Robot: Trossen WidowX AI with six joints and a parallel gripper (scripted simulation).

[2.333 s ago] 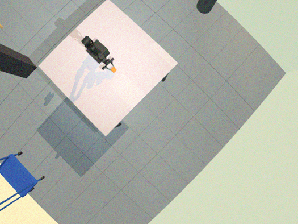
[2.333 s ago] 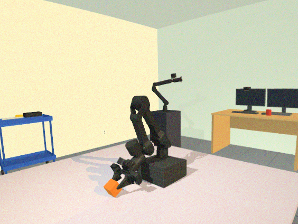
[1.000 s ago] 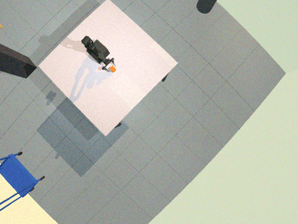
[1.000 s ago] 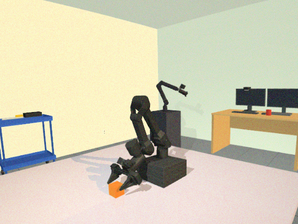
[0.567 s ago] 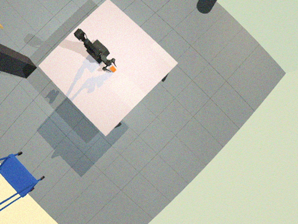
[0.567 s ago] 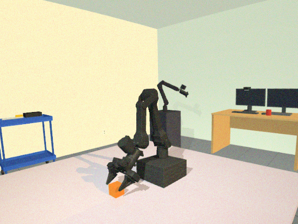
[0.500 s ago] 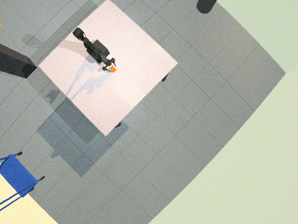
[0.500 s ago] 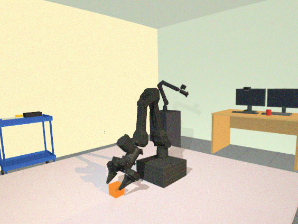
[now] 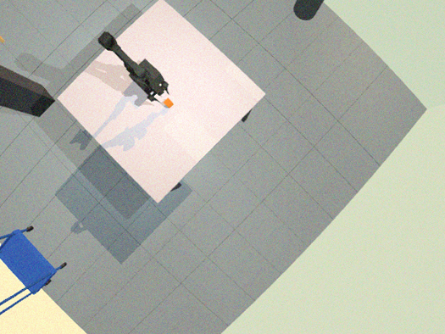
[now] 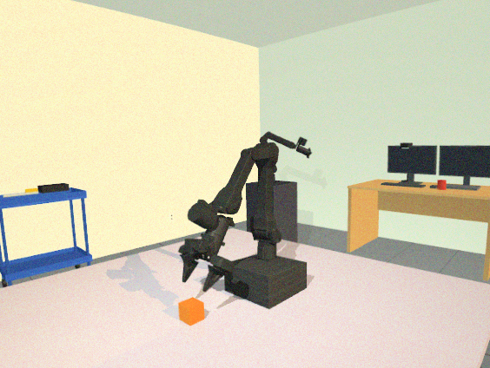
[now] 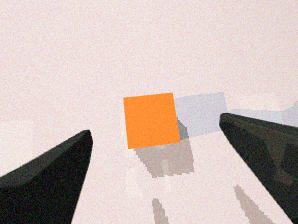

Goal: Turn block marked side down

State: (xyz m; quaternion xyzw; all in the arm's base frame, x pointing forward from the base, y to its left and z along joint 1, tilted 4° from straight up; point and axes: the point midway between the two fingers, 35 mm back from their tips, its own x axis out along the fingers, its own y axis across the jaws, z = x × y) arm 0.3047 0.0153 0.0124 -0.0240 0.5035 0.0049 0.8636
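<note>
Right now the orange block is 70 mm below my gripper tip.
</note>
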